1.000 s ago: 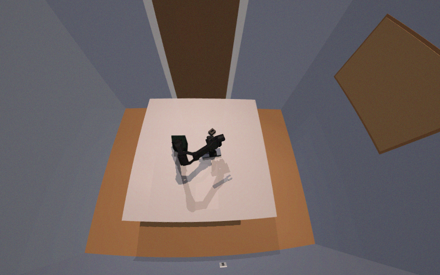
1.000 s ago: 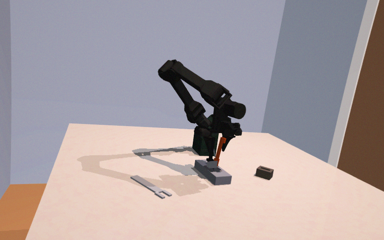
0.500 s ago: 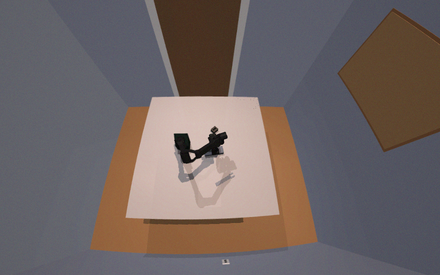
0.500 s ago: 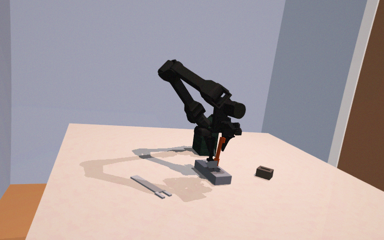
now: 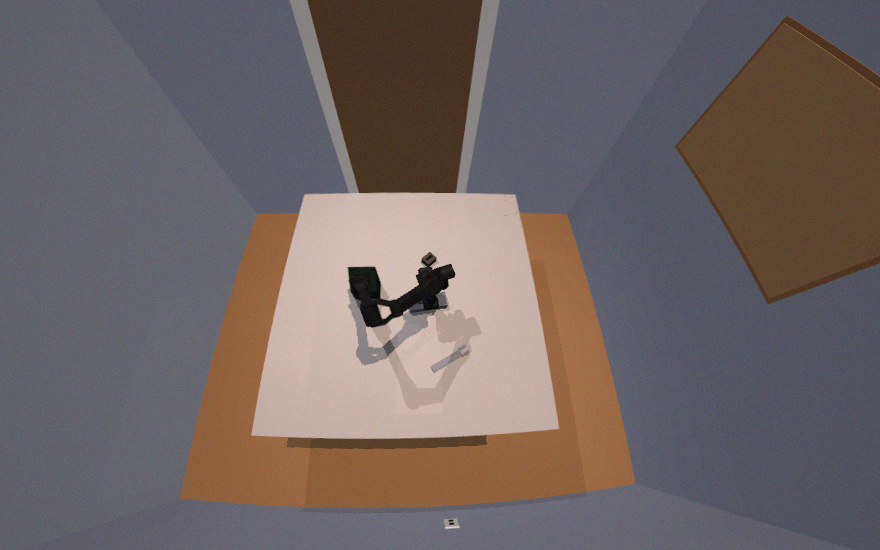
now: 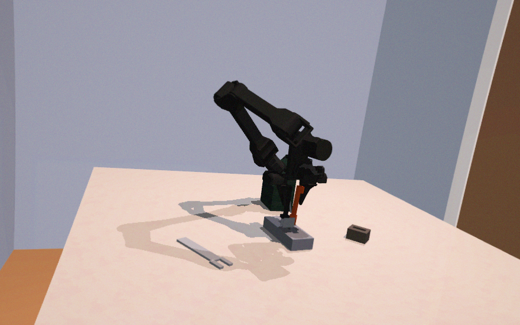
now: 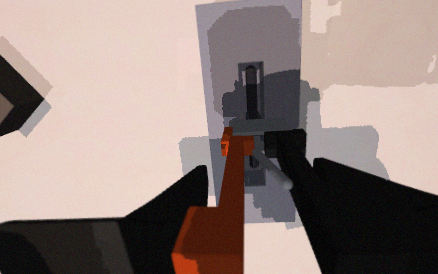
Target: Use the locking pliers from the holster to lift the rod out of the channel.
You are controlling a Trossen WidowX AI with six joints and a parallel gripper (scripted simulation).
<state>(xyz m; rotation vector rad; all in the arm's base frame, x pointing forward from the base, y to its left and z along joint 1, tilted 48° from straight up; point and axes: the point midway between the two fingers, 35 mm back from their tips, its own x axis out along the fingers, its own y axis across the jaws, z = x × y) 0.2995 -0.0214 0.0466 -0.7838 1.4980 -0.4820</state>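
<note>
The grey channel block lies 80 mm below my gripper tip. Also, from my gripper tip: brown holster: 230 mm to the left, 90 mm below; flat grey forked bar: 130 mm ahead, 250 mm to the right, 100 mm below.
</note>
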